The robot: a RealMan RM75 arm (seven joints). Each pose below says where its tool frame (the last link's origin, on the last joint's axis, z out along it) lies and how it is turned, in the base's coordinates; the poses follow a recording.
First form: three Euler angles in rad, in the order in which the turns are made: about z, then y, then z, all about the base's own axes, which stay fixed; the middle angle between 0 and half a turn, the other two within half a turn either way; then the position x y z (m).
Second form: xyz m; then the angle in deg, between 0 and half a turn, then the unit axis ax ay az. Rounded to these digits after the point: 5 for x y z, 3 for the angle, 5 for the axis.
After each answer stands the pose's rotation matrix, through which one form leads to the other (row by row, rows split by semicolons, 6 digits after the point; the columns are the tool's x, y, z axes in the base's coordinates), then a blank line. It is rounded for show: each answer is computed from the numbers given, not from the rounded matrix.
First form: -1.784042 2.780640 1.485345 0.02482 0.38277 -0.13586
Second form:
0.02482 0.38277 -0.13586 159.552 -0.99759 -0.06383 -0.02714
0.990681 0.132822 0.030142; 0.113859 -0.929096 0.351877; 0.074742 -0.345166 -0.935561

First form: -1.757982 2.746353 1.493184 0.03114 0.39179 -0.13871
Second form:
0.03114 0.39179 -0.13871 157.555 -0.99815 -0.05474 -0.02642
0.992890 0.115227 0.029853; 0.095050 -0.918482 0.383870; 0.071652 -0.378304 -0.922904

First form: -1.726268 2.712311 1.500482 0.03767 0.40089 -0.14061
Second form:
0.03767 0.40089 -0.14061 155.563 -0.99879 -0.04255 -0.02455
0.995389 0.091352 0.029242; 0.071039 -0.906957 0.415189; 0.064450 -0.411198 -0.909265

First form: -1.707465 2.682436 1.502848 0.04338 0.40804 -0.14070
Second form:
0.04338 0.40804 -0.14070 153.832 -0.99913 -0.03434 -0.02386
0.996682 0.075633 0.030091; 0.054588 -0.895269 0.442170; 0.060382 -0.439060 -0.896427

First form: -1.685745 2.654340 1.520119 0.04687 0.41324 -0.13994
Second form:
0.04687 0.41324 -0.13994 152.180 -0.99927 -0.03212 -0.02056
0.997259 0.070083 0.023717; 0.050896 -0.882474 0.467599; 0.053701 -0.465110 -0.883622

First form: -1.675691 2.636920 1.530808 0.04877 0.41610 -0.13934
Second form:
0.04877 0.41610 -0.13934 151.162 -0.99930 -0.03244 -0.01866
0.997372 0.069817 0.019330; 0.051818 -0.874011 0.483134; 0.050626 -0.480863 -0.875333

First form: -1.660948 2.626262 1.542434 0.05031 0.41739 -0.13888
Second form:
0.05031 0.41739 -0.13888 150.527 -0.99940 -0.03089 -0.01560
0.997760 0.065418 0.013976; 0.050063 -0.868801 0.492624; 0.044369 -0.490821 -0.870130

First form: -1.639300 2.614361 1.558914 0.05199 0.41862 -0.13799
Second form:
0.05199 0.41862 -0.13799 149.817 -0.99954 -0.02831 -0.01084
0.998287 0.058201 0.005978; 0.047296 -0.862929 0.503107; 0.034440 -0.501963 -0.864203

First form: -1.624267 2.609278 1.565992 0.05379 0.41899 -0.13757
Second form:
0.05379 0.41899 -0.13757 149.514 -0.99967 -0.02433 -0.00794
0.998780 0.049311 0.002438; 0.041252 -0.860650 0.507523; 0.027125 -0.506804 -0.861635

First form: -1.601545 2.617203 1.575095 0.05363 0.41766 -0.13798
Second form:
0.05363 0.41766 -0.13798 149.957 -0.99984 -0.01752 -0.00355
0.999404 0.034463 -0.002152; 0.030909 -0.865080 0.500680; 0.015393 -0.500448 -0.865630

